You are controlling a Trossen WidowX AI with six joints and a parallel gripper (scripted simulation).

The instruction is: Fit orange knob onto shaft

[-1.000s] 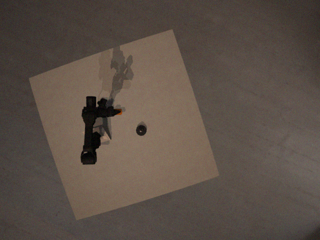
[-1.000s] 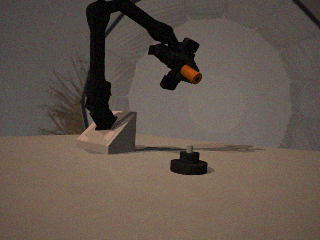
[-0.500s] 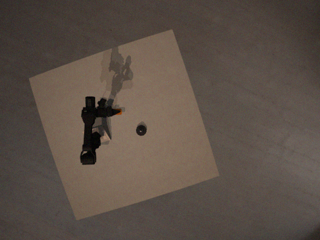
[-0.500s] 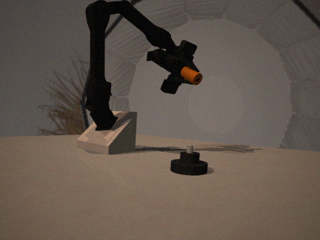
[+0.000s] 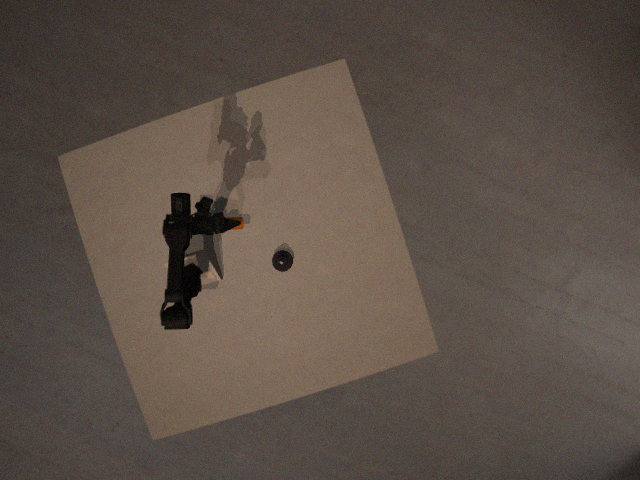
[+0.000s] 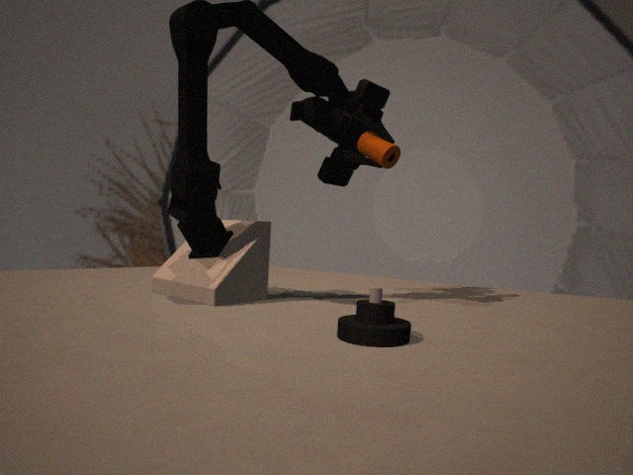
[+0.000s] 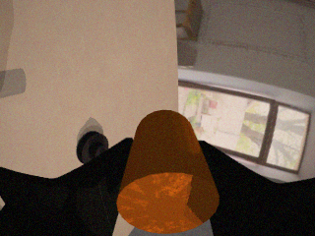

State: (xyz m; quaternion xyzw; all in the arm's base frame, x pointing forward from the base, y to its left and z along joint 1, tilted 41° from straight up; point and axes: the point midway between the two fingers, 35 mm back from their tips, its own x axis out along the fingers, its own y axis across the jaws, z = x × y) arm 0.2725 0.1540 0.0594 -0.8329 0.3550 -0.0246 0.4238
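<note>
My gripper tip is now 220 mm above the black round pedestal, 190 mm to the left of it and 50 mm short of it. Also, from my gripper tip: orange knob (30 mm behind, 20 mm above, 10 mm to the left).
</note>
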